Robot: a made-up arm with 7 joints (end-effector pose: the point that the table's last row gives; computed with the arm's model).
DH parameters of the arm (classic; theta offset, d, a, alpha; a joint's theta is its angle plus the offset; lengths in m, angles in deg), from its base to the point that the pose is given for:
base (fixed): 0 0.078 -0.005 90
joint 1: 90 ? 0.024 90
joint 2: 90 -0.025 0.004 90
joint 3: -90 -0.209 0.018 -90
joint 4: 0 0.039 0.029 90
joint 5: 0 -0.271 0.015 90
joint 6: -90 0.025 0.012 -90
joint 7: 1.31 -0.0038 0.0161 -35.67
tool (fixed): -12.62 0.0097 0 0
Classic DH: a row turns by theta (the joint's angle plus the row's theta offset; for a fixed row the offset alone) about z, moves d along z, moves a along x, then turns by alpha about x.
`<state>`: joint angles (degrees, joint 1 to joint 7).
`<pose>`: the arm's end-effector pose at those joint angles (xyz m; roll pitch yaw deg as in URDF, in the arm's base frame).
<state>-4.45 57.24 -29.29 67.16 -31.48 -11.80 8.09</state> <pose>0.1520 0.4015 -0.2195 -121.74 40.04 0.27</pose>
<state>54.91 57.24 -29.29 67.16 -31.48 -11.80 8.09</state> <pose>0.3310 0.4015 0.0615 -121.99 -19.32 0.22</pose>
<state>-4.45 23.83 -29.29 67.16 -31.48 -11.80 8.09</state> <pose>0.1465 0.1949 -0.2909 -162.81 33.33 -22.33</pose>
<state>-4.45 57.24 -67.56 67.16 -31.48 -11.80 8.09</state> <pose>0.0184 0.3486 -0.2916 -142.67 70.19 -38.77</pose>
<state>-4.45 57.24 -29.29 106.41 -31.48 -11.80 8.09</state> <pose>0.1876 0.2257 -0.1278 -138.22 15.97 -35.45</pose>
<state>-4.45 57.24 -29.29 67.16 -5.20 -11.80 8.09</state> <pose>0.1468 0.4079 -0.2248 -147.35 38.10 1.22</pose>
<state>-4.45 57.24 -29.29 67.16 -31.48 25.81 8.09</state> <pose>0.1480 0.4179 -0.2148 -95.35 28.66 44.22</pose>
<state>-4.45 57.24 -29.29 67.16 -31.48 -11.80 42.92</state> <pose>0.1419 0.4028 -0.2200 -106.98 74.15 11.86</pose>
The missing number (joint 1, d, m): -0.179
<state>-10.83 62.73 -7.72 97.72 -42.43 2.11 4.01</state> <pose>0.2214 0.3324 -0.0832 -111.41 6.91 -2.52</pose>
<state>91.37 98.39 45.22 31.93 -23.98 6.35 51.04</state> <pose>-0.1480 0.6436 0.1334 136.47 -21.65 75.14</pose>
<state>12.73 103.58 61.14 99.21 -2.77 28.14 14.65</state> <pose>0.0554 0.3394 0.3986 -154.85 -66.91 40.86</pose>
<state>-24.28 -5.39 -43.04 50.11 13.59 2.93 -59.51</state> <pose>-0.0850 0.0096 -0.3299 -153.78 49.80 58.60</pose>
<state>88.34 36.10 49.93 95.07 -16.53 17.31 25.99</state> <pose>0.0489 0.4748 0.2452 95.90 -45.10 90.82</pose>
